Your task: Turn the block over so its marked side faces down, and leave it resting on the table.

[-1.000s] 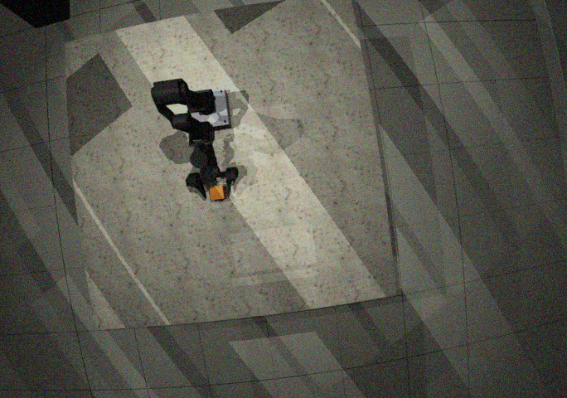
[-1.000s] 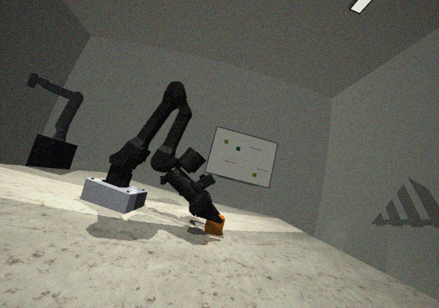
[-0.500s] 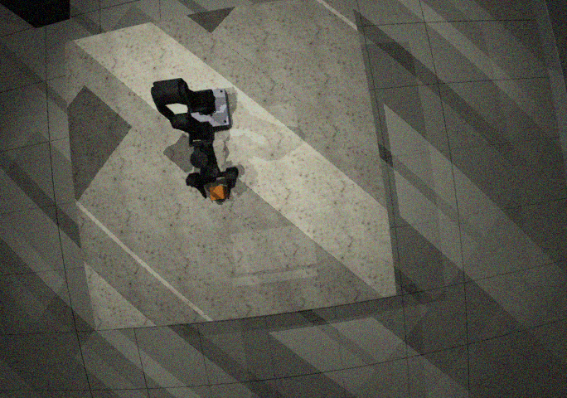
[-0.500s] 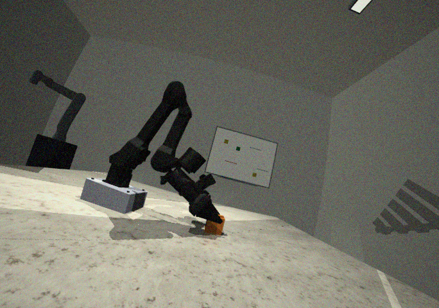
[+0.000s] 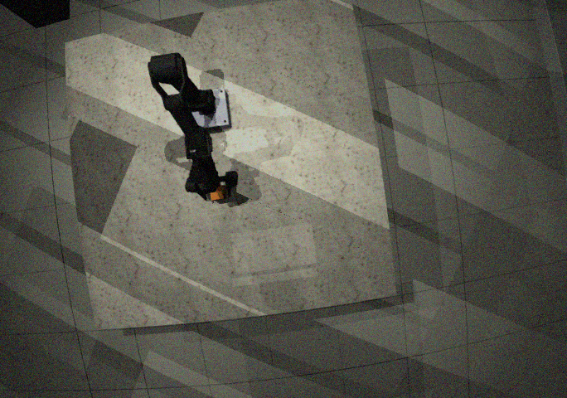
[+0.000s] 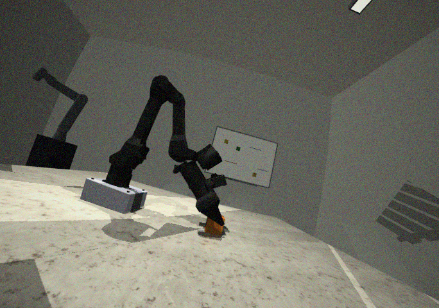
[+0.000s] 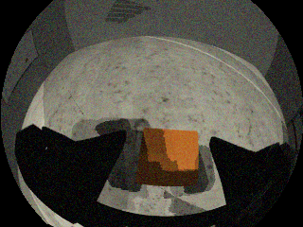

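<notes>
My gripper tip is 30 mm past the orange block and 10 mm above it.
</notes>
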